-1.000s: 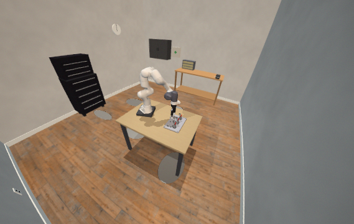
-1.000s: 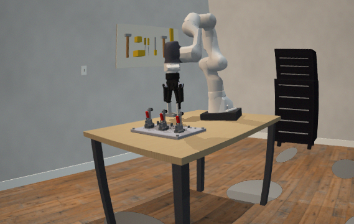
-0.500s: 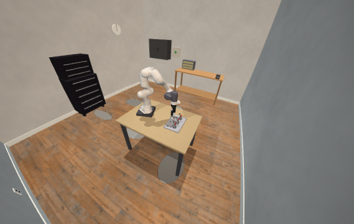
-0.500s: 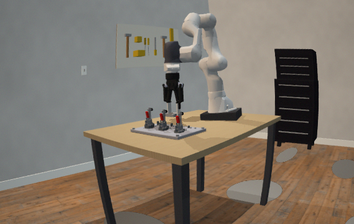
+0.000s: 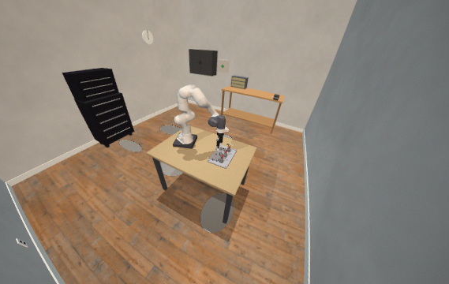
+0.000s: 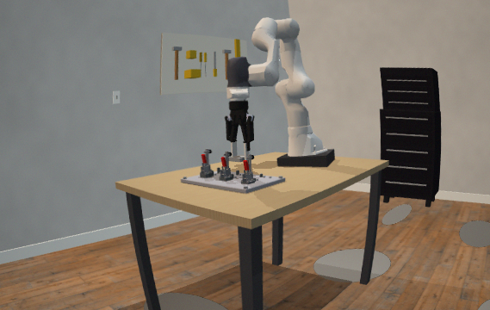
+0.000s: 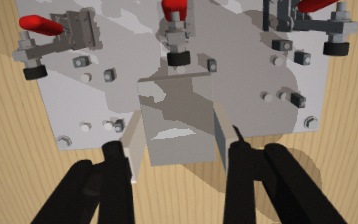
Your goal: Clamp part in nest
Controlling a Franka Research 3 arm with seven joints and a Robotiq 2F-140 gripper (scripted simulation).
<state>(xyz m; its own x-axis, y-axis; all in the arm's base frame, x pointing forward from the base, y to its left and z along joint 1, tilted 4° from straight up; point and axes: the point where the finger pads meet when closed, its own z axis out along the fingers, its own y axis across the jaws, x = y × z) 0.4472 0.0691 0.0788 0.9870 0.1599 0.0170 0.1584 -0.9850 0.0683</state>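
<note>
Now: the grey part 30 mm below my hand. Round my hand: grey fixture plate (50 mm ahead, 110 mm below); clamp (100 mm ahead, 100 mm to the right, 50 mm below).
</note>
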